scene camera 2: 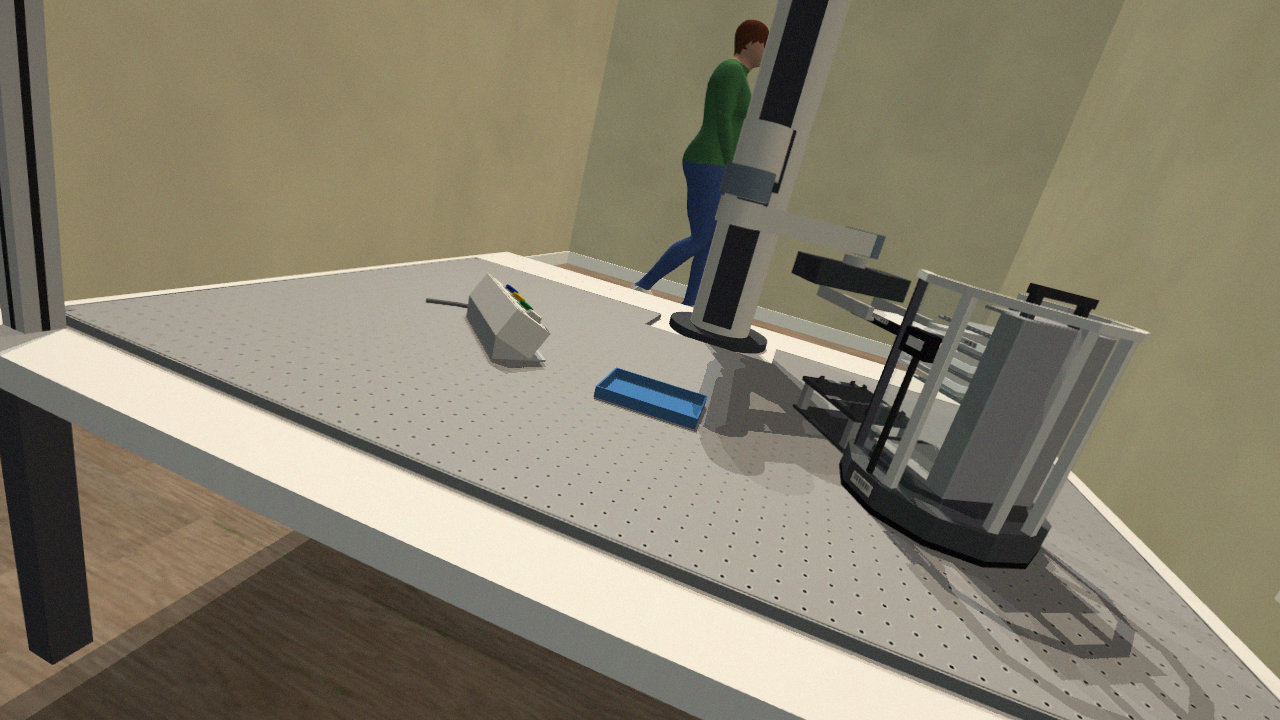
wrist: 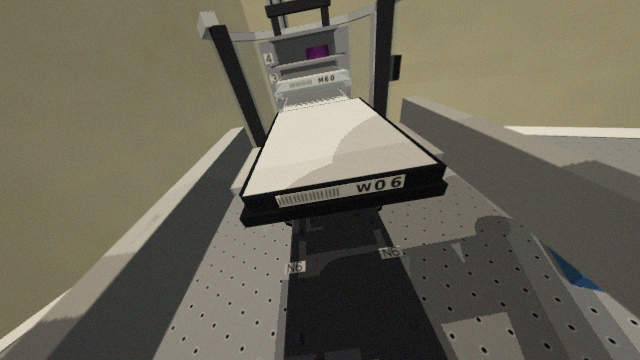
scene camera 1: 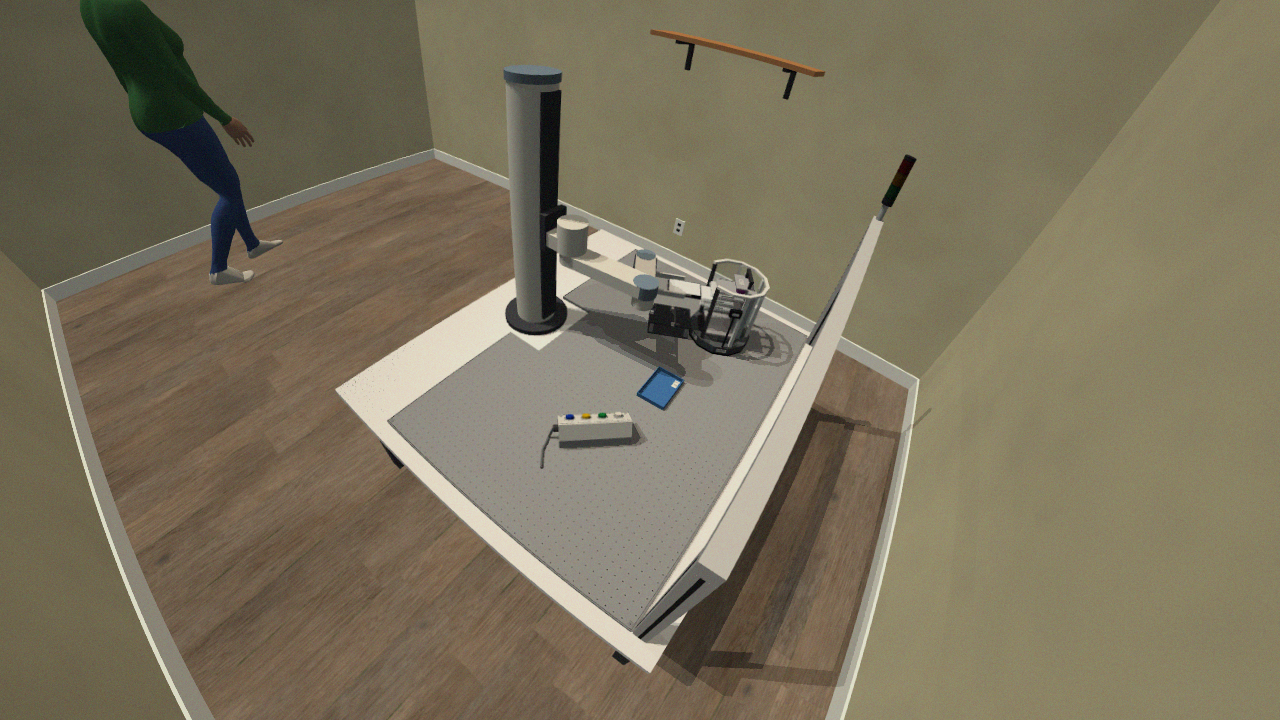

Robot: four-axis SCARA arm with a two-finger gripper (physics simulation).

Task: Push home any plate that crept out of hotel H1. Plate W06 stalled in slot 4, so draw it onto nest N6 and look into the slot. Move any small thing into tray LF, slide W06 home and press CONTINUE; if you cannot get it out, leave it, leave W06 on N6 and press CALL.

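Where they show: gripper, fingertip midpoint: (scene camera 2: 900, 320) (wrist: 324, 127) (scene camera 1: 684, 287); arm's base, origin of the base link: (scene camera 2: 716, 335) (scene camera 1: 536, 314).
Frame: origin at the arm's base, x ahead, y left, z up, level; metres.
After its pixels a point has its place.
My gripper (wrist: 324, 127) {x 0.471, y 0.310, z 0.218 m} is shut on plate W06 (wrist: 330, 145) {x 0.446, y 0.296, z 0.218 m}, a white-topped plate with a black skirt, one finger along each long side. W06 is level in the air, clear of hotel H1 (wrist: 342, 42) {x 0.695, y 0.372, z 0.267 m} (scene camera 2: 1002, 411) {x 0.745, y 0.390, z 0.189 m}. In the wrist view the black nest N6 (wrist: 350, 300) {x 0.422, y 0.283, z 0.073 m} (scene camera 1: 666, 326) {x 0.447, y 0.286, z 0.019 m} shows below and nearer the camera. Slot 4 is open to view, with a small purple thing (wrist: 317, 51) {x 0.643, y 0.392, z 0.261 m} inside, right of the middle. Clear plate M60 (wrist: 325, 80) {x 0.562, y 0.348, z 0.234 m} sits in slot 3; how far it sticks out is hard to tell. Blue tray LF (scene camera 1: 660, 387) {x 0.600, y -0.002, z 0.015 m} (scene camera 2: 644, 407) {x 0.655, y -0.004, z 0.022 m} (wrist: 575, 277) {x 0.550, y 0.069, z 0.022 m} looks empty.
A button box (scene camera 1: 595, 438) {x 0.567, y -0.334, z 0.054 m} (scene camera 2: 505, 326) {x 0.640, y -0.249, z 0.067 m} with blue, yellow, green and white buttons stands beyond the tray; its labels are unreadable. Posts (wrist: 382, 50) {x 0.595, y 0.295, z 0.251 m} and a top ring surround the hotel. A stack light (scene camera 1: 897, 181) {x 0.981, y 0.661, z 0.770 m} stands above a long panel. A person (scene camera 1: 179, 98) (scene camera 2: 720, 116) is behind the arm.
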